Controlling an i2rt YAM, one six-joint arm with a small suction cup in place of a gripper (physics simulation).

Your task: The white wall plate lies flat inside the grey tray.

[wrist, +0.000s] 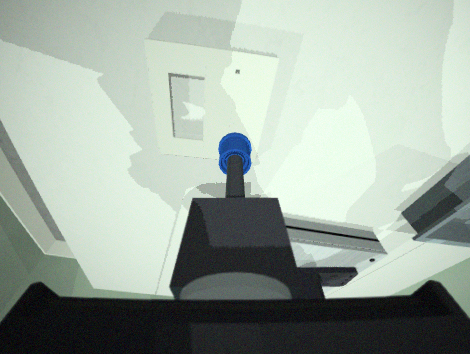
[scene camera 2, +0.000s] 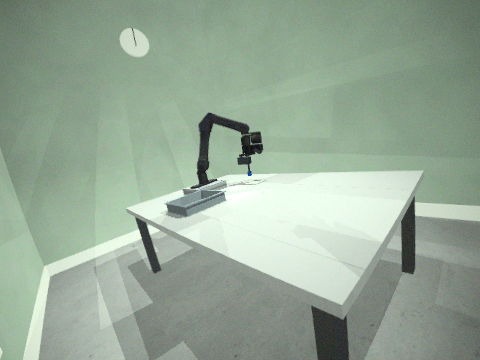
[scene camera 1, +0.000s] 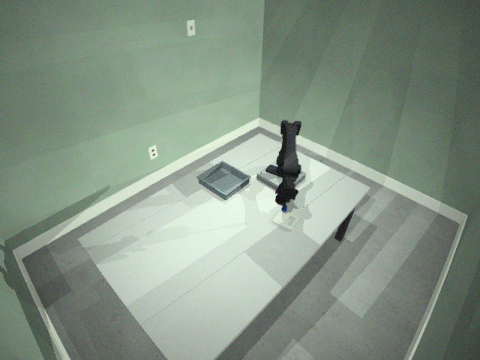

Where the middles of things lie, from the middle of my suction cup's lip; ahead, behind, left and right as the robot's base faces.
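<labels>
White wall plate (wrist: 233, 102): suction cup 60 mm above it, 10 mm short of it, 30 mm to the right of it. Grey tray (scene camera 1: 224, 180): 40 mm below my suction cup, 60 mm behind, 430 mm to the right.
</labels>
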